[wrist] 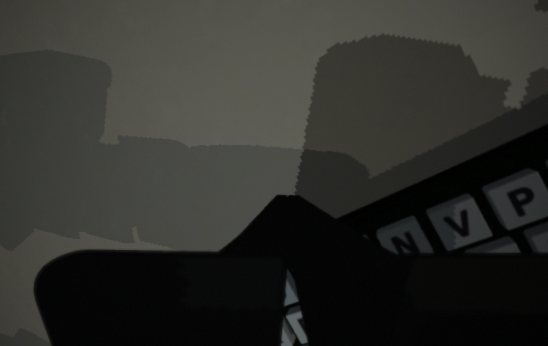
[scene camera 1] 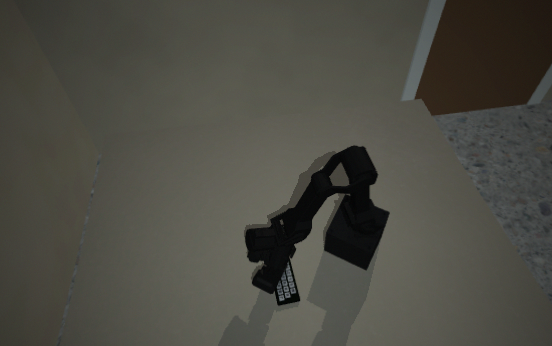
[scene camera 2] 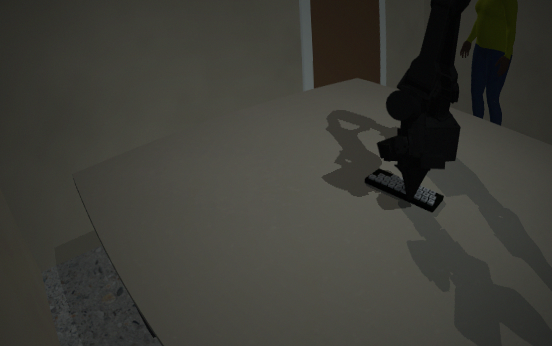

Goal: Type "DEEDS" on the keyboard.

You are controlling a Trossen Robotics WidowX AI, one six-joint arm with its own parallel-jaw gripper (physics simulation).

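Pixels of known places: gripper, fingertip midpoint: point(wrist: 286, 206) point(scene camera 2: 409, 199); arm's base, link origin: point(scene camera 1: 365, 226) point(scene camera 2: 438, 113).
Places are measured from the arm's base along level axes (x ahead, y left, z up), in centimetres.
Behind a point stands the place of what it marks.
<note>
The small black keyboard point(scene camera 1: 287, 290) @[z -10.2, x 22.2, y 15.0 cm] point(scene camera 2: 390, 183) @[z -10.1, x 26.4, y 6.1 cm] point(wrist: 459, 223) @[z -10.1, x 26.0, y 8.3 cm] with pale keys lies flat on the table. My gripper point(scene camera 2: 410, 196) @[z -9.8, x 27.8, y 13.7 cm] point(wrist: 286, 206) @[z -9.8, x 27.8, y 13.7 cm] is shut with nothing between its fingers. It points down, and in scene camera 2 its tips are over or at the near long edge of the keyboard, right of its middle. Whether they touch a key I cannot tell. In the wrist view the N, V and P keys show to the right of the fingers, and parts of other keys show in the slit between them. The rest of the keys are hidden behind the fingers. In scene camera 1 the gripper body covers the fingertips.
The arm's dark base block point(scene camera 1: 356, 240) @[z -1.1, x 2.8, y 4.0 cm] stands on the table point(scene camera 1: 175, 225) @[z -11.7, x 58.8, y -7.4 cm] point(scene camera 2: 240, 240) @[z -11.7, x 61.2, y 2.9 cm], to the right of the keyboard in scene camera 1. Dark arm shadows fall across the table. A person point(scene camera 2: 495, 30) stands beyond the table near a brown door point(scene camera 1: 485, 55) point(scene camera 2: 345, 45).
</note>
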